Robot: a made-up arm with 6 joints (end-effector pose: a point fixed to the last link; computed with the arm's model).
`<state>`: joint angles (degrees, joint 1 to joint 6).
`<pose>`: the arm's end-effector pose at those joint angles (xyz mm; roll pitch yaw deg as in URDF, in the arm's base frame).
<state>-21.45 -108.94 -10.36 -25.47 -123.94 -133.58</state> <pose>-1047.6 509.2 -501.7 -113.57 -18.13 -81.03</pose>
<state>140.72 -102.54 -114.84 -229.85 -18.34 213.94</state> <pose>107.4 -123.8 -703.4 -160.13 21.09 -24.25</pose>
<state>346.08 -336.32 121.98 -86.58 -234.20 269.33</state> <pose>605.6 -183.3 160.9 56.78 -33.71 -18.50</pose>
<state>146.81 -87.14 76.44 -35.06 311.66 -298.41</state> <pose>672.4 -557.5 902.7 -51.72 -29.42 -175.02</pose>
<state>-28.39 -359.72 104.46 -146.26 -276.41 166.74</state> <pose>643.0 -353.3 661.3 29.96 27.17 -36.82</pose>
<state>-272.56 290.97 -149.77 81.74 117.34 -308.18</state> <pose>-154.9 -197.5 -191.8 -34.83 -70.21 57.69</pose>
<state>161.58 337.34 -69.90 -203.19 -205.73 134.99</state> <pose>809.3 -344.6 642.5 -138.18 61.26 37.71</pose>
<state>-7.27 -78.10 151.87 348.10 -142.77 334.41</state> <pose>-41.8 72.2 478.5 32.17 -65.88 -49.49</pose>
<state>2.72 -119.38 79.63 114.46 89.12 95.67</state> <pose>-1075.1 98.3 309.1 107.01 30.19 -148.71</pose>
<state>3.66 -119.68 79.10 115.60 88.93 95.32</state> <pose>-1084.0 79.3 297.9 108.11 30.88 -146.13</pose>
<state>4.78 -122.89 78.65 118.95 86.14 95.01</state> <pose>-1105.4 53.4 233.0 110.12 32.94 -139.72</pose>
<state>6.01 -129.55 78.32 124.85 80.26 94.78</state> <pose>-1129.0 20.4 101.6 114.14 35.44 -128.50</pose>
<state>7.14 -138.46 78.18 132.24 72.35 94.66</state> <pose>-1130.9 -13.0 -73.7 120.13 36.02 -114.55</pose>
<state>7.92 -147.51 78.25 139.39 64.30 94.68</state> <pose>-1101.4 -37.0 -246.7 125.78 33.75 -102.42</pose>
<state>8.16 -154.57 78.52 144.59 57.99 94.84</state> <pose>-1058.2 -45.6 -373.5 129.06 30.51 -95.25</pose>
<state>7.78 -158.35 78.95 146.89 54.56 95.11</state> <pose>-1028.7 -39.5 -434.2 129.99 28.62 -92.95</pose>
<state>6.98 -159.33 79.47 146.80 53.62 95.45</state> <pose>-1020.5 -24.5 -443.4 129.46 28.47 -93.70</pose>
